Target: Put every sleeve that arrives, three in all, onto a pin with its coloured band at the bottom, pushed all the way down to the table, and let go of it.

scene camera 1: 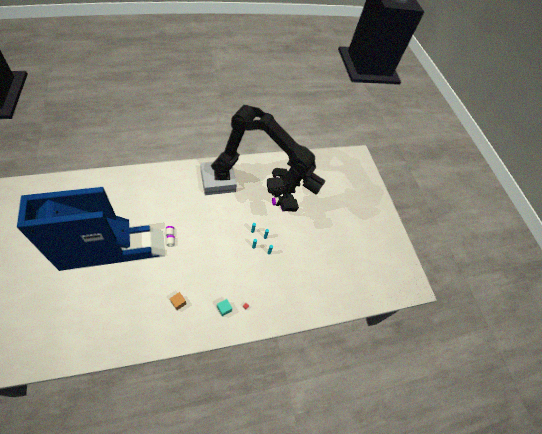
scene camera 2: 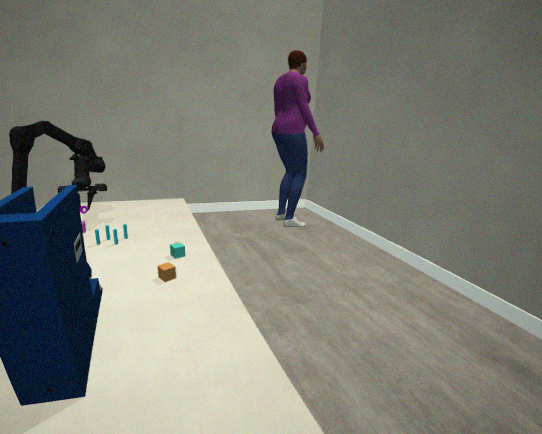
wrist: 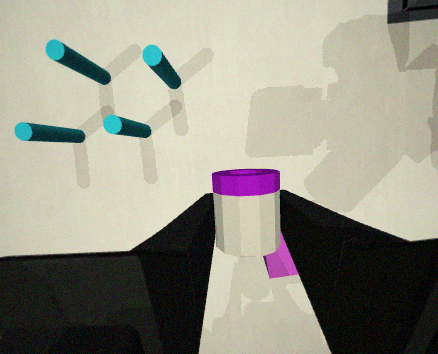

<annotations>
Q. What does the purple cube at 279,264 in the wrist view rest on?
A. The table.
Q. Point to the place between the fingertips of my gripper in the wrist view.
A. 244,200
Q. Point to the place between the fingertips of my gripper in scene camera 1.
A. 276,202
</annotations>
